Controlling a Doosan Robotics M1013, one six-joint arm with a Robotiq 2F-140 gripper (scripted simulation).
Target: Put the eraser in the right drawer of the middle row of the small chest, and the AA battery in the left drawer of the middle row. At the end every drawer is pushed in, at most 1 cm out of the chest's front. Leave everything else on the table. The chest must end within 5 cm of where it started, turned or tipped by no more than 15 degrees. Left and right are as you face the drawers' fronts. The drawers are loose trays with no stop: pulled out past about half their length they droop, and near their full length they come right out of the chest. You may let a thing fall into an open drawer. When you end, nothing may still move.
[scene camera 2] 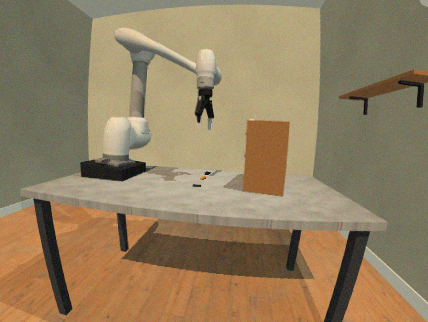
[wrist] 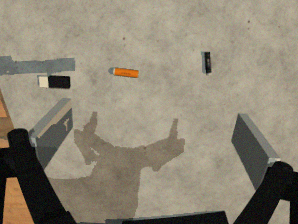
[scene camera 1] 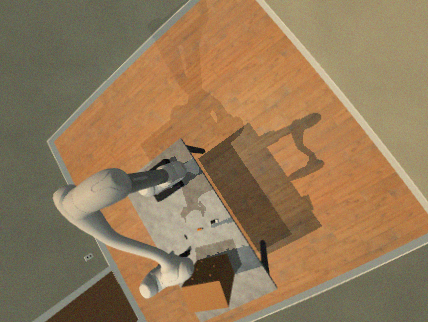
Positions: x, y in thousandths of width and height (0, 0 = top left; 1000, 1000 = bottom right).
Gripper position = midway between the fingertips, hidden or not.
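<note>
A small chest (scene camera 2: 623, 474) is visible; in the wrist view the chest is out of frame. My gripper (wrist: 515, 538) is visible.
</note>
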